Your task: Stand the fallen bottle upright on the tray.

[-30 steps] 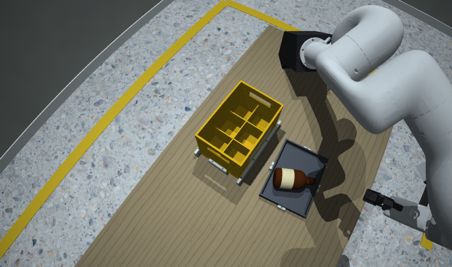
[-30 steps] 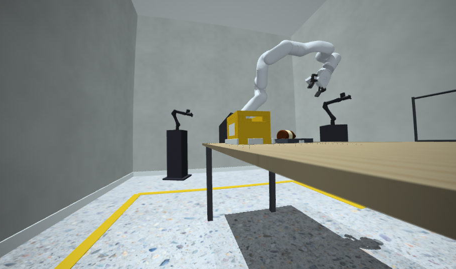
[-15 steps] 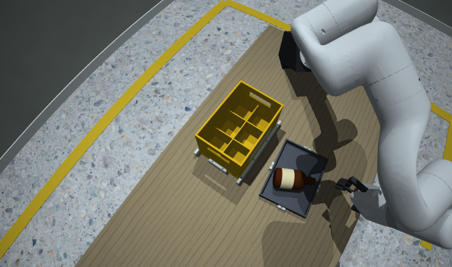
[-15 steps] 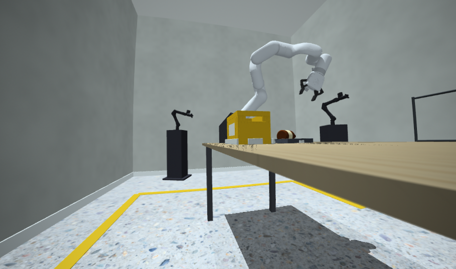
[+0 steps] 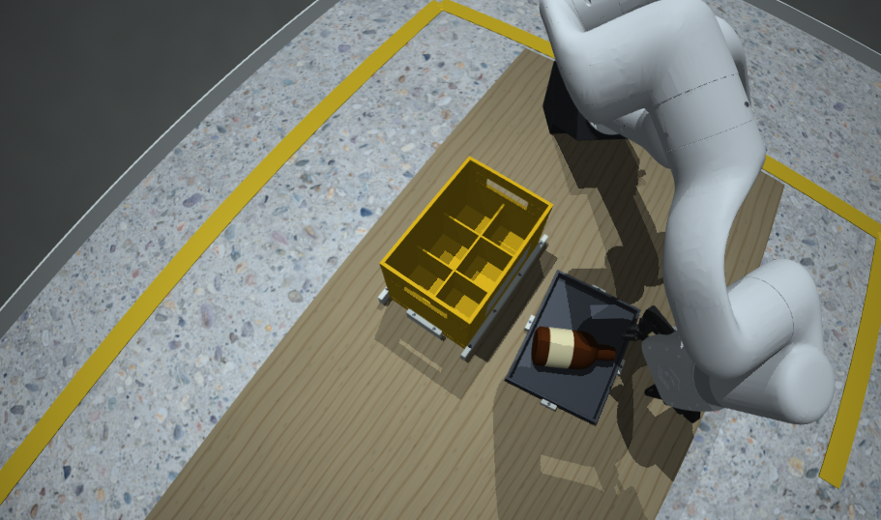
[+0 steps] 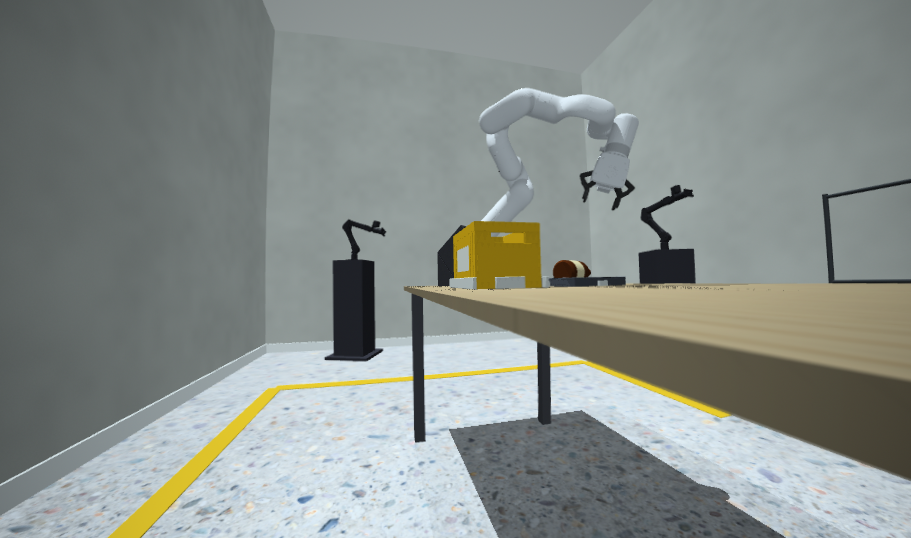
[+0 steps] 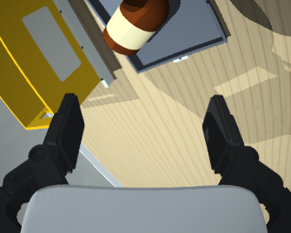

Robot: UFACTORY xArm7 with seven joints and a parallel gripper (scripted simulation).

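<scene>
Now: hand 1 cm past the brown bottle, 8 cm to the left of it and 22 cm above it. Round my hand: dark grey tray: 3 cm behind, 9 cm to the right, 25 cm below; yellow crate: 5 cm ahead, 34 cm to the right, 18 cm below.
</scene>
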